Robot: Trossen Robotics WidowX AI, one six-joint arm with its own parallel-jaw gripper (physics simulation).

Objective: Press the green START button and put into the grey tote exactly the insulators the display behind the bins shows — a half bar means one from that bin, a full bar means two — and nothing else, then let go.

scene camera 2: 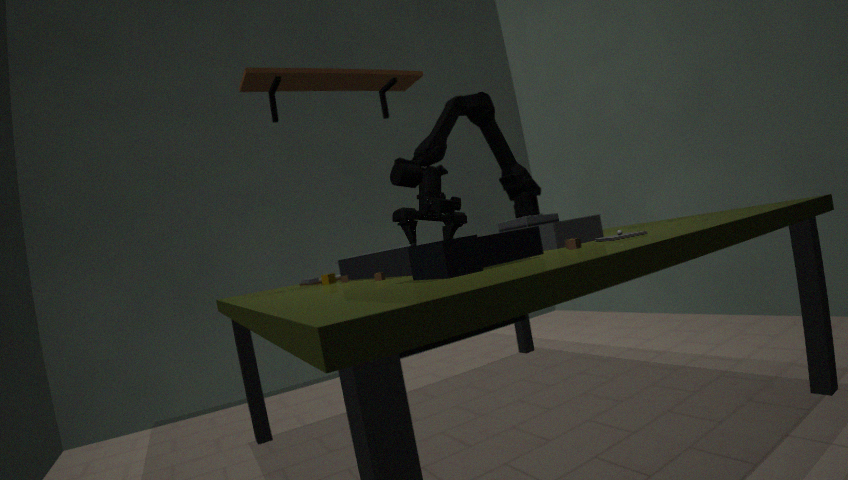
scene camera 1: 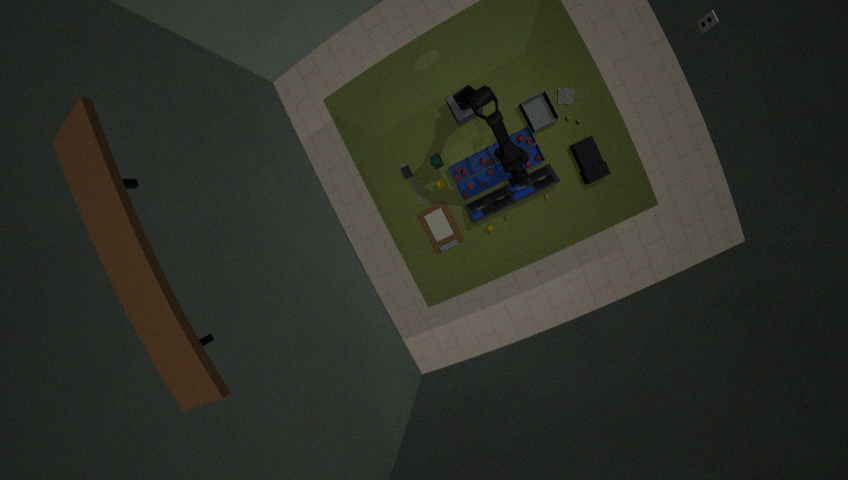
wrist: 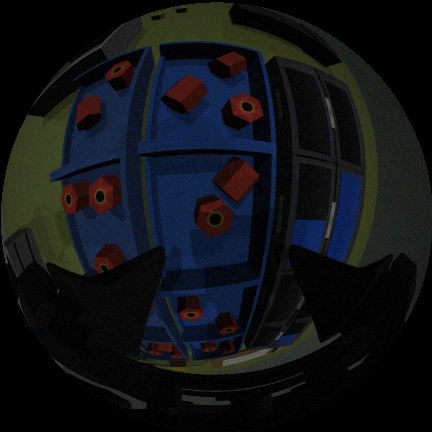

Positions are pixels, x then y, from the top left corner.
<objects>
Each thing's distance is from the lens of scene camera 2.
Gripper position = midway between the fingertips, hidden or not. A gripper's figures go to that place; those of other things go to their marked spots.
gripper [scene camera 2: 430,251]: 115 cm
grey tote [scene camera 2: 589,228]: 104 cm
black box [scene camera 2: 445,259]: 67 cm
The marked spots on the grey tote and the black box are 45 cm apart.
</objects>
